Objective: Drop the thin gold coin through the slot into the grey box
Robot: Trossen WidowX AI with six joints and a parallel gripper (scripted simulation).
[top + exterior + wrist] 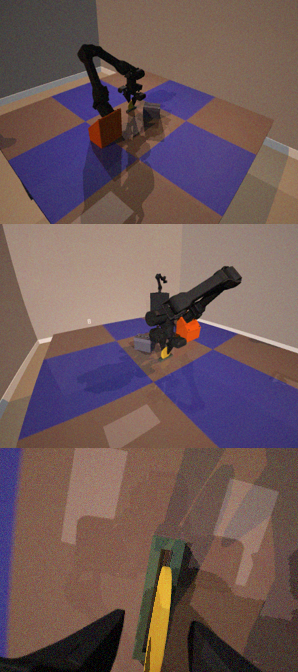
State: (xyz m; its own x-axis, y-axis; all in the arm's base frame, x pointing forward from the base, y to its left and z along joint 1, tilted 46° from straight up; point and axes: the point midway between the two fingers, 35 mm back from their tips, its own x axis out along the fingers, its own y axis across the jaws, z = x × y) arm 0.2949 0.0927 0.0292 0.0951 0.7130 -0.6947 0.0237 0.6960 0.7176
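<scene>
My gripper tip is right at the gold coin.
</scene>
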